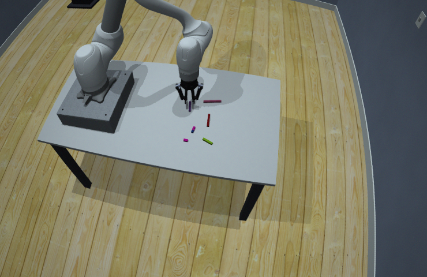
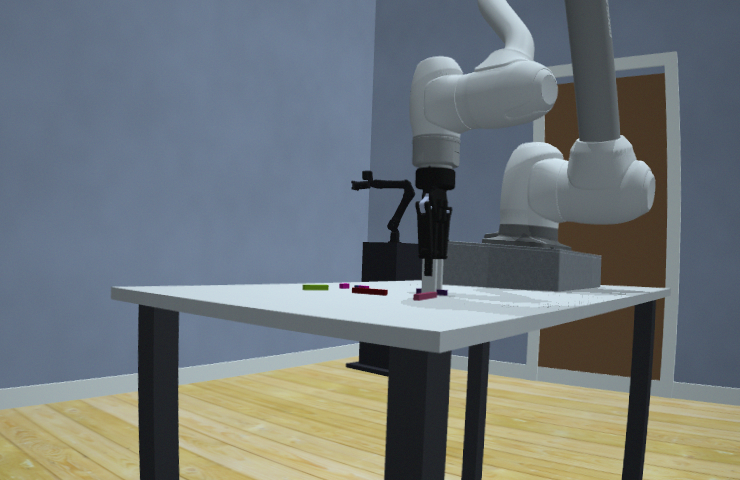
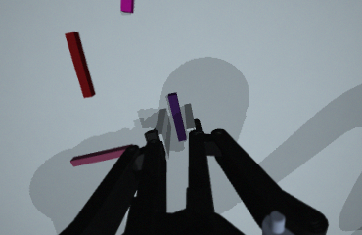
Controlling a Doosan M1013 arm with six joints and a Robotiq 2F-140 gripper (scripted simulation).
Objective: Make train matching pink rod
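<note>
The purple rod is 3 cm below my hand. Round my hand: red rod: 11 cm ahead, 5 cm to the right, 3 cm below; then pink rod: 10 cm ahead, 6 cm to the left, 3 cm below; then blue rod: 14 cm to the right, 6 cm ahead, 3 cm below.
</note>
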